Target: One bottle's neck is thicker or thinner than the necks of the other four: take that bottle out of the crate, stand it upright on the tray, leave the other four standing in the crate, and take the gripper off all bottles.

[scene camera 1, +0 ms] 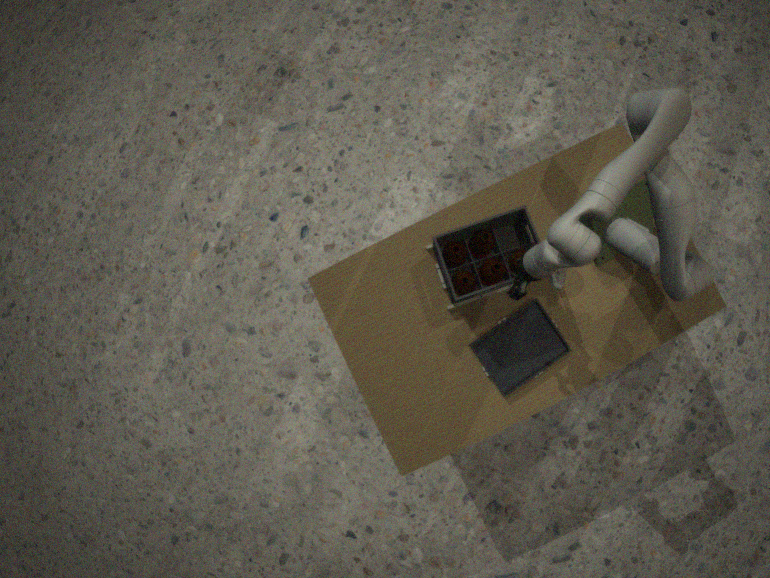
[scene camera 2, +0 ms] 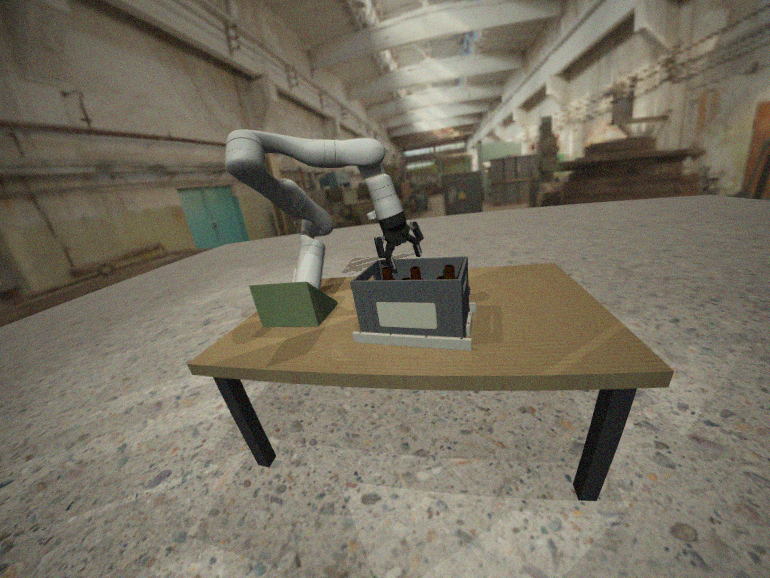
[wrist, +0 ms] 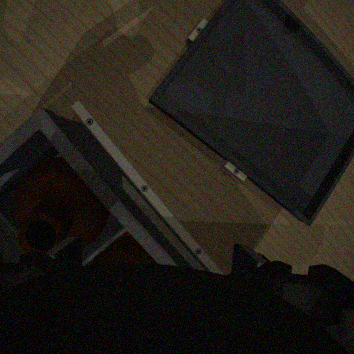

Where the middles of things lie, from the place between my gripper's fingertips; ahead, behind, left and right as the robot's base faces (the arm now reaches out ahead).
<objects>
Right now the dark flat tray (wrist: 262, 91) is 200 mm to the left of my hand, 150 mm below it and 30 mm ahead of it.
</objects>
